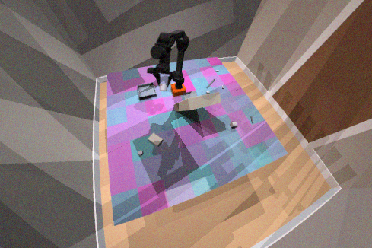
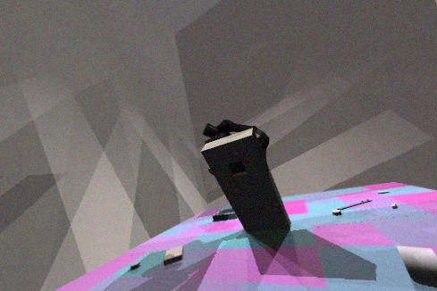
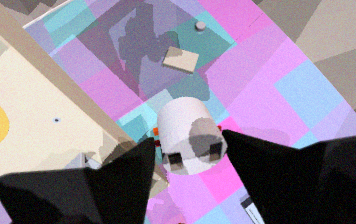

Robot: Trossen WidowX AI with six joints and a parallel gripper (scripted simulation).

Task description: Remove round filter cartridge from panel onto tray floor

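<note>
Now: gripper tip 28 cm past the grey framed dish, 28 cm above it and 12 cm to the left of it. Round my gripper tip: round filter cartridge (right at my gripper tip); then flat white block (28 cm below, 20 cm ahead, 13 cm to the right).
</note>
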